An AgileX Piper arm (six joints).
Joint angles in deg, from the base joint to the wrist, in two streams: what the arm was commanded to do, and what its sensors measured. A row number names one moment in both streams.
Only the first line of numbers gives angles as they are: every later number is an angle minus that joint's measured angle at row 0.
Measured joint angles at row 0:
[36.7 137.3 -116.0 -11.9 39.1 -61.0]
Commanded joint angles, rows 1 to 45:
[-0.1 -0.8 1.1 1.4 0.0 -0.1]
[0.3 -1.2 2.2 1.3 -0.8 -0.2]
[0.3 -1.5 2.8 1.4 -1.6 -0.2]
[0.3 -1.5 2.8 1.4 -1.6 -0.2]
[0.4 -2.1 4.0 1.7 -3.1 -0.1]
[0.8 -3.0 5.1 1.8 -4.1 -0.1]
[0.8 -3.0 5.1 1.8 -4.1 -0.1]
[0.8 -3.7 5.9 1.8 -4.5 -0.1]
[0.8 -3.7 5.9 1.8 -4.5 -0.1]
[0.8 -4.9 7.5 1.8 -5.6 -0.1]
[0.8 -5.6 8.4 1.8 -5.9 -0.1]
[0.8 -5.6 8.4 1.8 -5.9 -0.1]
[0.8 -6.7 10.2 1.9 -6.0 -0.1]
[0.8 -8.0 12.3 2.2 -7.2 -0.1]
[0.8 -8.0 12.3 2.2 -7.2 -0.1]
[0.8 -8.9 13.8 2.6 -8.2 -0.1]
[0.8 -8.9 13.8 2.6 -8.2 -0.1]
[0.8 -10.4 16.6 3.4 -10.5 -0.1]
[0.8 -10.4 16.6 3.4 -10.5 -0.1]
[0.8 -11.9 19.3 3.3 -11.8 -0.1]
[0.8 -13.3 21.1 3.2 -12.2 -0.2]
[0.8 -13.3 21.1 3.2 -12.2 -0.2]
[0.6 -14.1 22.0 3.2 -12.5 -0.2]
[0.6 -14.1 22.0 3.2 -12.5 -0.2]
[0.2 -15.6 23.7 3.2 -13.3 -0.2]
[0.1 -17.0 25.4 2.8 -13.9 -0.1]
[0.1 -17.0 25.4 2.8 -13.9 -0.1]
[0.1 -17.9 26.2 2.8 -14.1 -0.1]
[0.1 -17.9 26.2 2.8 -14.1 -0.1]
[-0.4 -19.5 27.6 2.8 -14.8 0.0]
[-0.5 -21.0 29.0 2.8 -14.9 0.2]
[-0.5 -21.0 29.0 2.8 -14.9 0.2]
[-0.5 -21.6 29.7 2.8 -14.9 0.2]
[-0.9 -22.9 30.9 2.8 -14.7 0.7]
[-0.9 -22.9 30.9 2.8 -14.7 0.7]
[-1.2 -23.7 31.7 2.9 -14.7 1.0]
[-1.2 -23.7 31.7 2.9 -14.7 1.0]
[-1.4 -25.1 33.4 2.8 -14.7 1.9]
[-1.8 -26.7 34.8 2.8 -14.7 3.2]
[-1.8 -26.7 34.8 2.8 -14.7 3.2]
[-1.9 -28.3 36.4 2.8 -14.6 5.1]
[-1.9 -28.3 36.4 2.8 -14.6 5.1]
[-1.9 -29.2 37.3 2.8 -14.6 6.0]
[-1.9 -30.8 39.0 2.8 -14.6 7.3]
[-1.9 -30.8 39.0 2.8 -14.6 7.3]
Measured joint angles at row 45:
[-1.7 -28.3 37.0 3.1 -14.3 4.8]
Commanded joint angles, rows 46 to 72:
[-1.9 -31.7 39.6 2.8 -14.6 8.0]
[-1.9 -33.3 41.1 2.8 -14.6 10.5]
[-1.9 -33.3 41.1 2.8 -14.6 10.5]
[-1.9 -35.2 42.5 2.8 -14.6 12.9]
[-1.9 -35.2 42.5 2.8 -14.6 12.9]
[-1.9 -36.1 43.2 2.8 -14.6 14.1]
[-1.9 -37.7 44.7 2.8 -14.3 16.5]
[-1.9 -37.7 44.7 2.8 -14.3 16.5]
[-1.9 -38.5 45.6 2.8 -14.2 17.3]
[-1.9 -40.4 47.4 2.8 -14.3 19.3]
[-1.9 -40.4 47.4 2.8 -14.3 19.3]
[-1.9 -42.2 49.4 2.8 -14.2 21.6]
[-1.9 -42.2 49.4 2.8 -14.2 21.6]
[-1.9 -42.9 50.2 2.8 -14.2 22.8]
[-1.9 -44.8 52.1 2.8 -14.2 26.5]
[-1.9 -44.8 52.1 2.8 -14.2 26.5]
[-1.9 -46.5 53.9 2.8 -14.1 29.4]
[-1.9 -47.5 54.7 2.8 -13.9 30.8]
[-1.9 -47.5 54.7 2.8 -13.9 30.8]
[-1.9 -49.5 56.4 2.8 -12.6 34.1]
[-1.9 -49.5 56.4 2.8 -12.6 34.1]
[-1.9 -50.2 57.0 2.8 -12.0 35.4]
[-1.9 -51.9 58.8 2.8 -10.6 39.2]
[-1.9 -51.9 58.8 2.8 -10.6 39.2]
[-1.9 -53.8 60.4 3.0 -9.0 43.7]
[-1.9 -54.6 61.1 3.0 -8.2 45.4]
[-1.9 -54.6 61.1 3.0 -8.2 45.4]
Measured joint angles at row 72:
[-1.7 -52.3 59.2 3.1 -10.5 39.6]
